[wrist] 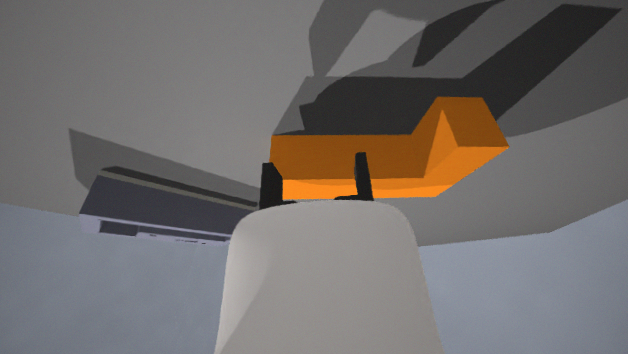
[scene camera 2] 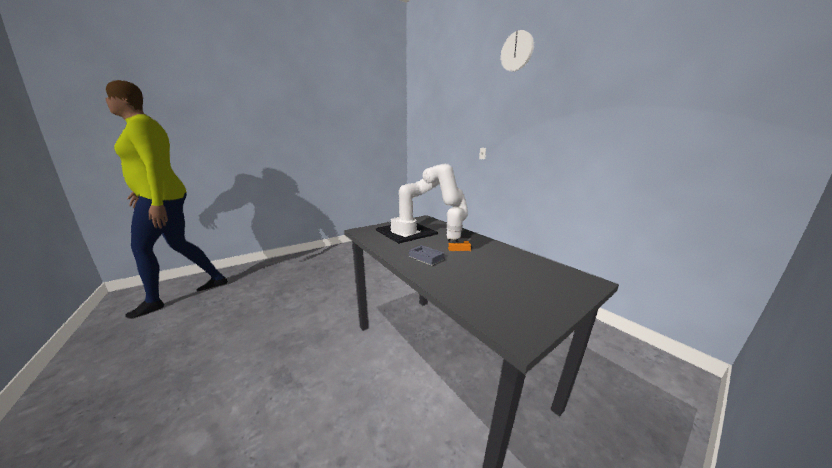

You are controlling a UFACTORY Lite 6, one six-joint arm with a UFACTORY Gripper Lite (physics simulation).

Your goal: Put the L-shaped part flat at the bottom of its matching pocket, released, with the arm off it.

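Where they show: end effector, tool point: (wrist: 316,185) (scene camera 2: 453,240); arm's base, origin of the base link: (scene camera 2: 406,232).
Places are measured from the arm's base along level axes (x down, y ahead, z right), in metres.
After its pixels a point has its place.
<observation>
The orange L-shaped part (scene camera 2: 459,247) @[x -0.002, y 0.372, z -0.021 m] (wrist: 395,156) @[x 0.000, y 0.365, z -0.057 m] rests on the table near the arm's far side. Its long leg runs across the wrist view, with the short leg at the right end. My gripper (scene camera 2: 458,239) @[x -0.023, y 0.323, z -0.032 m] (wrist: 315,159) @[x -0.023, y 0.323, z -0.032 m] is open at the part. Its two black fingers stand apart and overlap the long leg in the wrist view; their exact height against it cannot be told. The grey pocket block (scene camera 2: 431,259) @[x -0.014, y 0.383, z 0.209 m] (wrist: 160,198) @[x 0.003, y 0.289, z 0.123 m] lies flat beside the part, apart from it. In the wrist view it is seen at a low angle, so its pocket is mostly hidden.
The arm's base (scene camera 2: 403,227) @[x -0.048, y 0.033, z 0.052 m] stands on a black plate (scene camera 2: 388,234) @[x 0.002, y -0.045, z 0.100 m] at the far end of the dark table (scene camera 2: 512,285) @[x 0.016, y 0.720, z 0.118 m]. A person (scene camera 2: 148,157) in a yellow top stands on the floor to the left, away from the table. Walls stand behind.
</observation>
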